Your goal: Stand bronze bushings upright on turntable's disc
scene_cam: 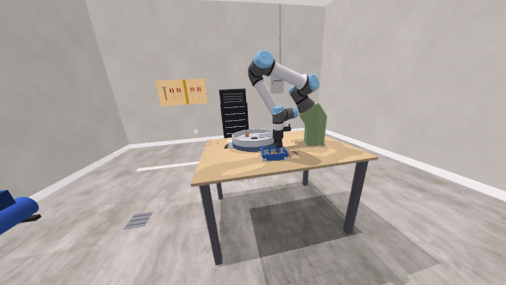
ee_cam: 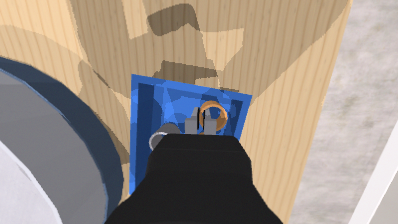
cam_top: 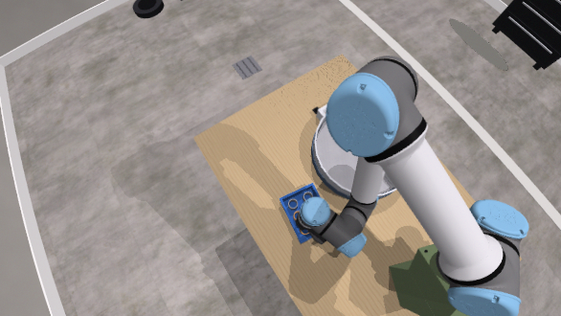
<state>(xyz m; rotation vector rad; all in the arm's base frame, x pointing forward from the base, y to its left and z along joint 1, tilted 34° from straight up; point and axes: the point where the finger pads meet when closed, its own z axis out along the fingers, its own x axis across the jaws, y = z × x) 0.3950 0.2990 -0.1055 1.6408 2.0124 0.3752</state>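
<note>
Right now my hand is 5 cm short of the blue crate, 2 cm to the left of it and 2 cm above it. From my hand the other things lie so: grey turntable disc 35 cm to the right, 19 cm ahead, 1 cm above.
</note>
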